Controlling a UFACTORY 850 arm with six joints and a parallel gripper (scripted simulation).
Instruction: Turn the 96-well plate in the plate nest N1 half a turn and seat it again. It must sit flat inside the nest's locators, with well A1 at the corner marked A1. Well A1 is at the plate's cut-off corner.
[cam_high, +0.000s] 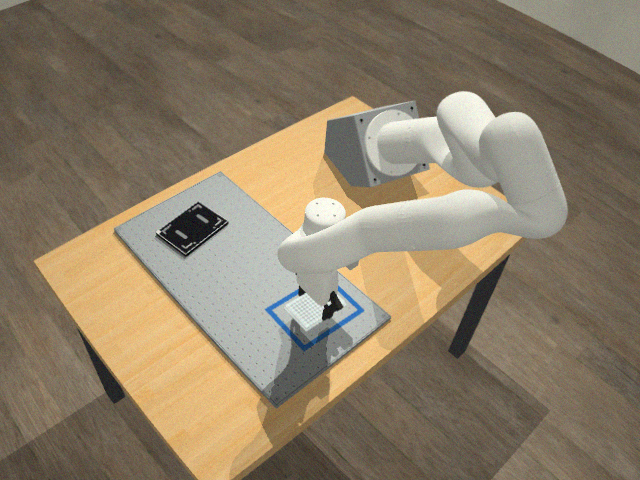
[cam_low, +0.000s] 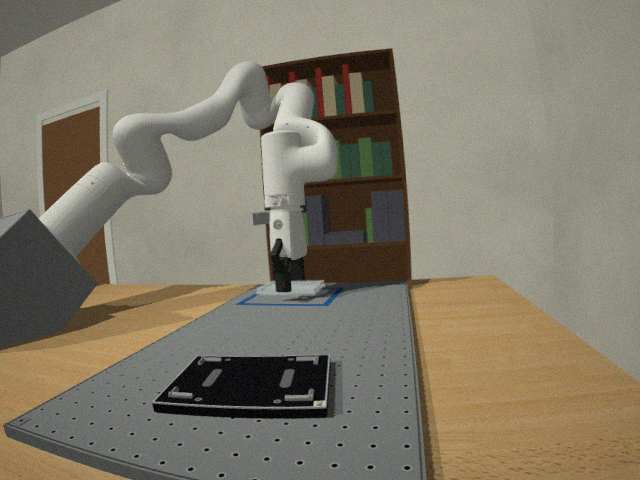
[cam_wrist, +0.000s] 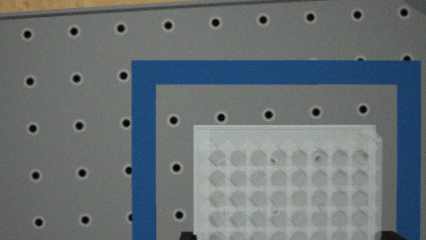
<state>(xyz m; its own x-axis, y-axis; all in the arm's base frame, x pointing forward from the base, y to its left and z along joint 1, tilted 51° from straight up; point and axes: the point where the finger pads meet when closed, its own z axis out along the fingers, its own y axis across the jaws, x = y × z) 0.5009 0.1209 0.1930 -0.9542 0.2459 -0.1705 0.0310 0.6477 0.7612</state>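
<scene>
Right now the 96-well plate is 10 mm below my hand. Round my hand: A1 corner mark: 170 mm ahead, 450 mm to the right, 20 mm below; black plate nest N1: 80 mm ahead, 410 mm to the right, 20 mm below.
</scene>
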